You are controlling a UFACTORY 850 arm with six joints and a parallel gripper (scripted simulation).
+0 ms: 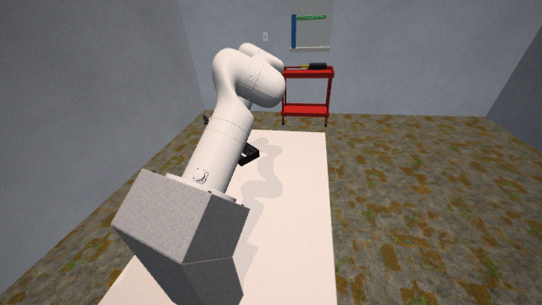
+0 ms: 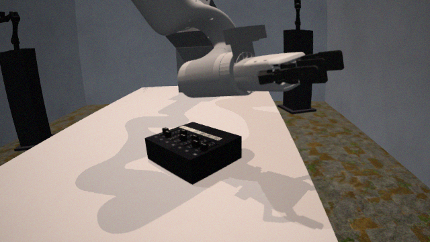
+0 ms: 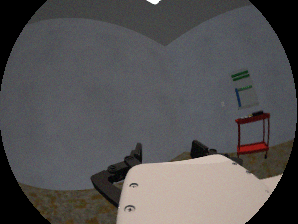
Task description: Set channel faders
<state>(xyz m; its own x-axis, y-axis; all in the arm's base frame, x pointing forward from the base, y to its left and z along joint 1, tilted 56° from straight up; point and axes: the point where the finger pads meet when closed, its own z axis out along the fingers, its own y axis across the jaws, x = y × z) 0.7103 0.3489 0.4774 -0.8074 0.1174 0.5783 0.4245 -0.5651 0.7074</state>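
Right now my hand is 25 cm past the fader cap, 23 cm to the left of it and 16 cm above it.
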